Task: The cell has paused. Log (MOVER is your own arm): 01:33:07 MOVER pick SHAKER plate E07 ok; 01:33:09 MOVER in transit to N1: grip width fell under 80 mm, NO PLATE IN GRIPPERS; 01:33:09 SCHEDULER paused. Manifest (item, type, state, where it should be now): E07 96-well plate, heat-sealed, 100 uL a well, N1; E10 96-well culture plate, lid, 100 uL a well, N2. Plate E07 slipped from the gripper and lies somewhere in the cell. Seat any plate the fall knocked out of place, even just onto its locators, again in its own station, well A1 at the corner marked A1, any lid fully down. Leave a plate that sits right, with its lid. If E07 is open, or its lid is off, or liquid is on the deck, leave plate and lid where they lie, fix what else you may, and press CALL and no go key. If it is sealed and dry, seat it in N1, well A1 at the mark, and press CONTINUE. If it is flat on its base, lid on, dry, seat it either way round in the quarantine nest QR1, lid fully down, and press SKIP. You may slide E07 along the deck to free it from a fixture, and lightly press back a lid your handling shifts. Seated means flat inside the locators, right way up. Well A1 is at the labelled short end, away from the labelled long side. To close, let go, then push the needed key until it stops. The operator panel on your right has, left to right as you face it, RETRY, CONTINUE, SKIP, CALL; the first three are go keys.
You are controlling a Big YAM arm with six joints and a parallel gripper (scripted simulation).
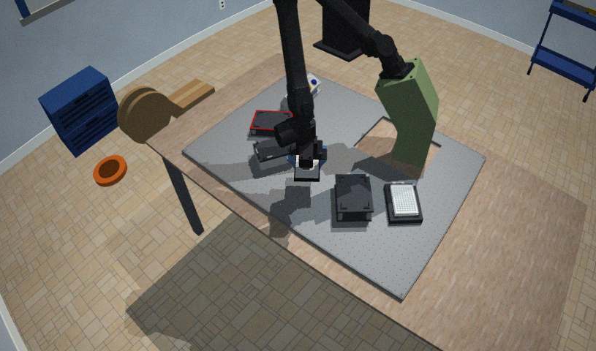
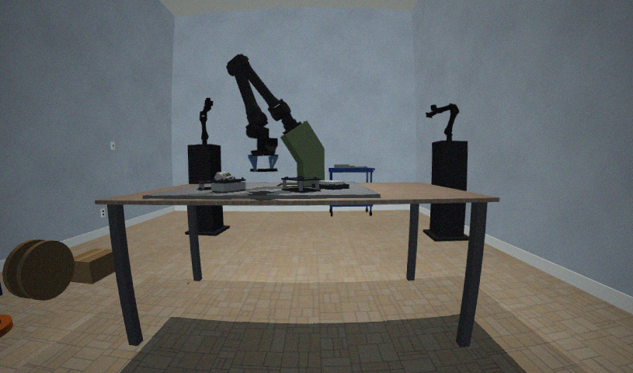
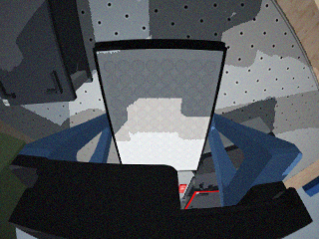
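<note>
Right now my hand is right at the plate E07. The rest, counted from my hand: grey retry key (33 cm to the right, 29 cm behind, 4 cm below); yellow skip key (38 cm behind, 35 cm to the right, 4 cm below); green continue key (34 cm to the right, 34 cm behind, 4 cm below).
</note>
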